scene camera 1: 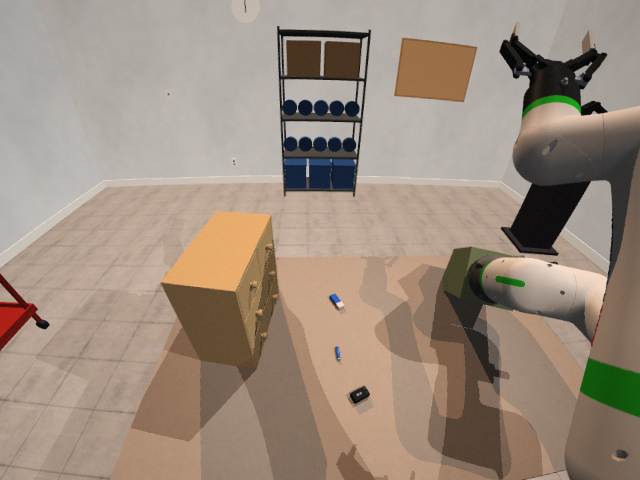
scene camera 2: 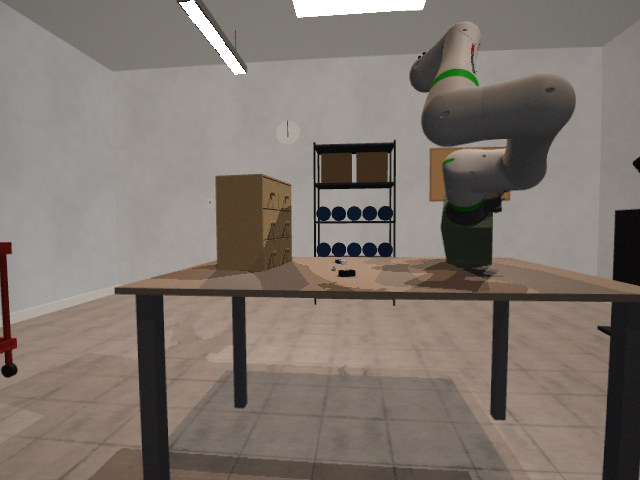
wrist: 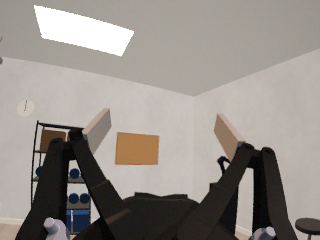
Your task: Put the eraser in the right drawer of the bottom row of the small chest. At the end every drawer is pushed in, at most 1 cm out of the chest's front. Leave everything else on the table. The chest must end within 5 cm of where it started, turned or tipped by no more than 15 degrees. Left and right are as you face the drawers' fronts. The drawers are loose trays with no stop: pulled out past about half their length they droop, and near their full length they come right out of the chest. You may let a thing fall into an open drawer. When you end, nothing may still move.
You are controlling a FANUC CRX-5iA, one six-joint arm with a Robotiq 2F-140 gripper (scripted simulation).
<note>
In view: the gripper (scene camera 1: pixel 551 31) and a wooden chest (scene camera 1: pixel 202 285).
The wooden chest is seen too in scene camera 2 (scene camera 2: pixel 239 198). The gripper shows as well in the wrist view (wrist: pixel 163 120). The wrist view does not show the wooden chest: it is out of frame.
</note>
